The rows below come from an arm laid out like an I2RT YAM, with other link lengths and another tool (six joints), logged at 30 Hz.
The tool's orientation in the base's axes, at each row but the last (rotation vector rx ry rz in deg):
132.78 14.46 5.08
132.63 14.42 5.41
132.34 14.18 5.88
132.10 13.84 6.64
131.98 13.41 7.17
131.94 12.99 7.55
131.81 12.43 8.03
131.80 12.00 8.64
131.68 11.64 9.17
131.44 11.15 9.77
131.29 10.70 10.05
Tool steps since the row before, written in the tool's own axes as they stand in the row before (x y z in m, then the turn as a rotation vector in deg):
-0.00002 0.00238 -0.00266 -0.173 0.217 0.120
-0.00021 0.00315 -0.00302 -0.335 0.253 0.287
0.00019 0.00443 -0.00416 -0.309 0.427 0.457
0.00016 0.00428 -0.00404 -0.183 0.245 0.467
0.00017 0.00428 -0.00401 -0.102 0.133 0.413
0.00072 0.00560 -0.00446 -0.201 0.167 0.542
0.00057 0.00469 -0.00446 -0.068 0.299 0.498
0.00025 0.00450 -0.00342 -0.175 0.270 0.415
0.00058 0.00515 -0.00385 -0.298 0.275 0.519
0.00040 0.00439 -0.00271 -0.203 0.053 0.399
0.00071 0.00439 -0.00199 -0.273 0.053 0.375
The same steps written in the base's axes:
-0.00003 0.00029 0.00356 -0.119 -0.267 0.077
-0.00017 0.00000 0.00437 -0.247 -0.444 -0.009
0.00020 0.00007 0.00608 -0.171 -0.676 0.002
0.00010 0.00009 0.00589 -0.071 -0.536 -0.138
0.00006 0.00008 0.00587 -0.015 -0.406 -0.182
0.00064 -0.00036 0.00716 -0.086 -0.542 -0.247
0.00032 0.00022 0.00649 0.051 -0.571 -0.115
0.00011 -0.00047 0.00564 -0.071 -0.513 -0.085
0.00037 -0.00052 0.00642 -0.172 -0.616 -0.157
0.00027 -0.00086 0.00510 -0.120 -0.364 -0.237
0.00067 -0.00131 0.00464 -0.193 -0.360 -0.226

